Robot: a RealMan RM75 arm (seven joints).
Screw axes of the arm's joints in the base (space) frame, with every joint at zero. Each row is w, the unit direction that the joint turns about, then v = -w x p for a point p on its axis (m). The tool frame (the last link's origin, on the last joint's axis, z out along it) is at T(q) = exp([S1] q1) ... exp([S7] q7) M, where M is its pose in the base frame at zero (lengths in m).
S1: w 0 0 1 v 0 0 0
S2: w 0 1 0 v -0.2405 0 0
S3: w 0 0 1 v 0 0 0
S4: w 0 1 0 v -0.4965 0 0
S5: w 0 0 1 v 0 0 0
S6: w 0 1 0 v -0.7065 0 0
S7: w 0 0 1 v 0 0 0
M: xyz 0 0 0.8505 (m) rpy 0 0 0 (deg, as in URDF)
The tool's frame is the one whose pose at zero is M.
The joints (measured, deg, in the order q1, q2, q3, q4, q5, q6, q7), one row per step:
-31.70 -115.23 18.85 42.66 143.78 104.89 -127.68
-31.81 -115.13 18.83 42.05 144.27 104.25 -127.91
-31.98 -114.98 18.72 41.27 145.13 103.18 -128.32
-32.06 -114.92 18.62 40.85 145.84 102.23 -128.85
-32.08 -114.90 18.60 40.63 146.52 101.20 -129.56
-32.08 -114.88 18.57 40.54 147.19 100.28 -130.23
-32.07 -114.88 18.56 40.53 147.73 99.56 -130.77
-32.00 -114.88 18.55 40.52 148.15 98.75 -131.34
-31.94 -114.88 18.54 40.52 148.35 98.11 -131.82
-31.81 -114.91 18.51 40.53 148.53 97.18 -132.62
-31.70 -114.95 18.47 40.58 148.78 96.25 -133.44
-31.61 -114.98 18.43 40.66 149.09 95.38 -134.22
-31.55 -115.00 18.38 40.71 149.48 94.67 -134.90
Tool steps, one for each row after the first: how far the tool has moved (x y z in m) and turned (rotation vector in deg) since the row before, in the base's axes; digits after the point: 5 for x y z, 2 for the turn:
-0.00154 0.00037 -0.00158 -0.23 0.31 0.62
-0.00275 0.00078 -0.00189 -0.22 0.67 1.03
-0.00257 0.00062 -0.00125 -0.06 0.66 1.04
-0.00286 0.00066 -0.00091 0.04 0.81 1.18
-0.00281 0.00054 -0.00042 0.07 0.83 1.09
-0.00225 0.00039 -0.00023 0.07 0.70 0.85
-0.00251 0.00039 -0.00010 0.22 0.67 0.93
-0.00178 0.00049 0.00005 0.28 0.43 0.73
-0.00255 0.00060 0.00000 0.48 0.50 1.18
-0.00256 0.00063 0.00007 0.46 0.55 1.18
-0.00250 0.00059 0.00025 0.41 0.59 1.11
-0.00224 0.00030 0.00015 0.25 0.54 0.98

